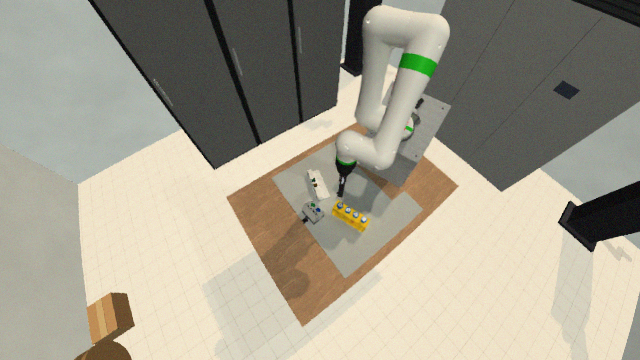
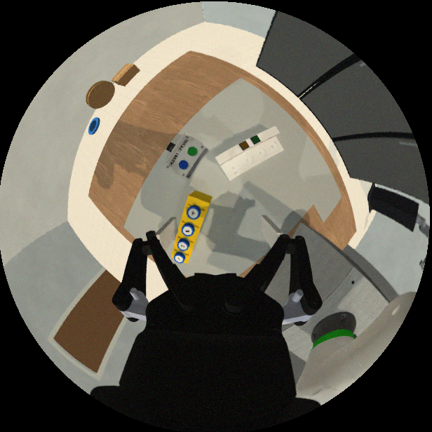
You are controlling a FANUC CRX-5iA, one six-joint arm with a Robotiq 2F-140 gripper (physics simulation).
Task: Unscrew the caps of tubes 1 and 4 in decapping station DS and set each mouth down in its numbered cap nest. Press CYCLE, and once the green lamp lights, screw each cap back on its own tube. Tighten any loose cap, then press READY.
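The yellow decapping station (image 1: 350,220) (image 2: 202,197) holds several tubes in a row, all with blue-rimmed white caps. Cap 4 (image 1: 340,205) (image 2: 194,212) is at the end nearest the button box; cap 1 (image 1: 364,219) (image 2: 179,258) is at the other end. Whether any cap is loose cannot be told. The white nest block (image 1: 320,190) (image 2: 252,158) shows empty round nests, a brown lamp (image 2: 244,145) and a dark green, unlit-looking lamp (image 2: 255,139). My gripper (image 1: 340,194) (image 2: 218,223) is wide open and empty, above the mat near the station's cap 4 end.
The grey button box (image 1: 313,213) (image 2: 175,159) has a green button (image 2: 192,151) and a blue button (image 2: 183,164); its lettering is hard to read. The grey mat (image 1: 345,262) (image 2: 235,95) lies on the wooden table (image 1: 250,215) (image 2: 165,80). The robot's base plate (image 1: 432,117) adjoins the table.
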